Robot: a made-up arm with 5 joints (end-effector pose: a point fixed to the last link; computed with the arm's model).
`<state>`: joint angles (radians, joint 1 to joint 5).
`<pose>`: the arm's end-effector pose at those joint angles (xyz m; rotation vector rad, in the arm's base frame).
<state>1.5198 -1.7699 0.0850 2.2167 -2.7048</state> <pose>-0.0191 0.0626 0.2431 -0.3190 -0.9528 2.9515</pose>
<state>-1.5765 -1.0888 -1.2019 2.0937 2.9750</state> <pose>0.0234 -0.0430 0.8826 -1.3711 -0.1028 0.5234</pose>
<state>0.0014 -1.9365 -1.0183 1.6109 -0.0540</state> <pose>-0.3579 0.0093 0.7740 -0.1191 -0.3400 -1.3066</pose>
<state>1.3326 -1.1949 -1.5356 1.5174 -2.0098</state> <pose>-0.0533 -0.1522 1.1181 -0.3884 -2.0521 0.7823</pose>
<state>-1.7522 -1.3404 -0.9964 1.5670 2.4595</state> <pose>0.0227 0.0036 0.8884 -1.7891 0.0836 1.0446</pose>
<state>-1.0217 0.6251 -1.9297 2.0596 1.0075</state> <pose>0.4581 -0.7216 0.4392 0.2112 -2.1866 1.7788</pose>
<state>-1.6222 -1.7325 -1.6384 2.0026 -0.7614</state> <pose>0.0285 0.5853 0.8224 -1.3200 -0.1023 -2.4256</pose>
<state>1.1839 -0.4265 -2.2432 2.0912 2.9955</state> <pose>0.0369 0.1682 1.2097 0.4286 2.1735 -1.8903</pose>
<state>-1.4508 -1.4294 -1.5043 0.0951 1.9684</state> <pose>-0.0498 0.5920 1.0963 1.7334 -1.2656 -1.0016</pose>
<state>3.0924 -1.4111 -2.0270 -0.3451 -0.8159</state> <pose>0.9442 -0.0367 0.8781 2.0819 0.6973 -0.2451</pose>
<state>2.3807 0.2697 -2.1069 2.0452 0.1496</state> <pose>-0.5427 0.5246 0.8234 -1.3469 -0.5128 0.8969</pose>
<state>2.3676 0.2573 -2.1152 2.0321 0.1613</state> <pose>-0.5317 0.5274 0.8384 -1.3162 -0.4875 0.8821</pose>
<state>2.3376 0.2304 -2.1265 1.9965 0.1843</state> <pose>-0.5077 0.5343 0.8681 -1.2491 -0.4333 0.8502</pose>
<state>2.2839 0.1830 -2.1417 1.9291 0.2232</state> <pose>-0.4640 0.5432 0.9186 -1.1301 -0.3407 0.7925</pose>
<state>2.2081 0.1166 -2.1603 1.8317 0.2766</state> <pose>-0.3999 0.5457 0.9879 -0.9609 -0.2175 0.7082</pose>
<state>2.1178 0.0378 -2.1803 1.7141 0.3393</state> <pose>-0.3215 0.5318 1.0678 -0.7562 -0.0819 0.6055</pose>
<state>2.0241 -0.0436 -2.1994 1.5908 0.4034</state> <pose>-0.2416 0.4971 1.1461 -0.5393 0.0446 0.4993</pose>
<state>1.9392 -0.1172 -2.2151 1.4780 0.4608</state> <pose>-0.1738 0.4479 1.2114 -0.3385 0.1458 0.4062</pose>
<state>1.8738 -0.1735 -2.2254 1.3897 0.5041</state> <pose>-0.1269 0.3996 1.2566 -0.1814 0.2139 0.3383</pose>
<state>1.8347 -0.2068 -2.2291 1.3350 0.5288</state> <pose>-0.1020 0.3679 1.2809 -0.0870 0.2496 0.3000</pose>
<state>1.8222 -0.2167 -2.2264 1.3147 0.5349</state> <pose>-0.0952 0.3597 1.2870 -0.0584 0.2585 0.2886</pose>
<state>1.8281 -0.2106 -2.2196 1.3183 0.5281</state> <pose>-0.0997 0.3688 1.2815 -0.0753 0.2504 0.2952</pose>
